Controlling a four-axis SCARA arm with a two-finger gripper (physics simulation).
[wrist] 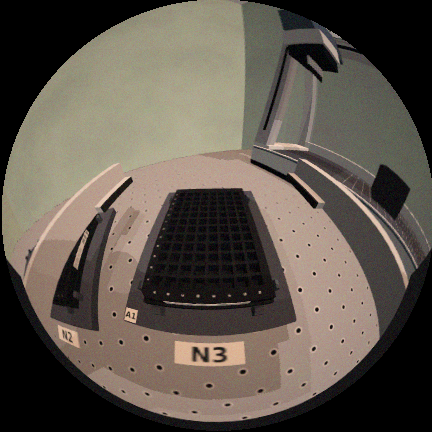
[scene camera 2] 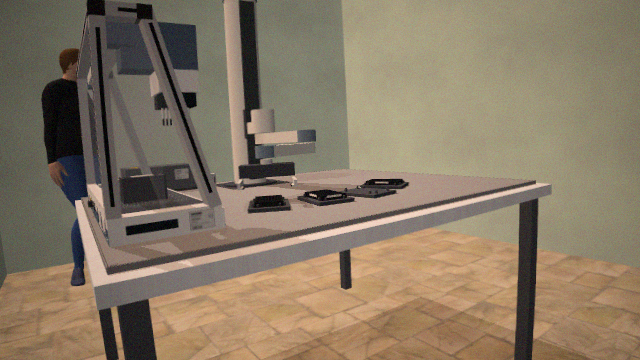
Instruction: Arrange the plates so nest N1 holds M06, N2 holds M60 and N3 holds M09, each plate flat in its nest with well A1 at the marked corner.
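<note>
My gripper is open and empty, with its fingers wide apart above the table behind the N3 nest in the scene view. A black gridded plate sits in the N3 nest, which has an A1 mark at its near left corner. Another dark plate sits in the N2 nest. A bare nest lies beyond it in the scene view, and a further plate sits behind that. Plate codes and well A1 cannot be read.
A gantry machine stands on the table beside the nests, on the N3 side. Dark boxes stand in its base. The arm's column rises behind the nests. A person stands behind the gantry, beyond the table.
</note>
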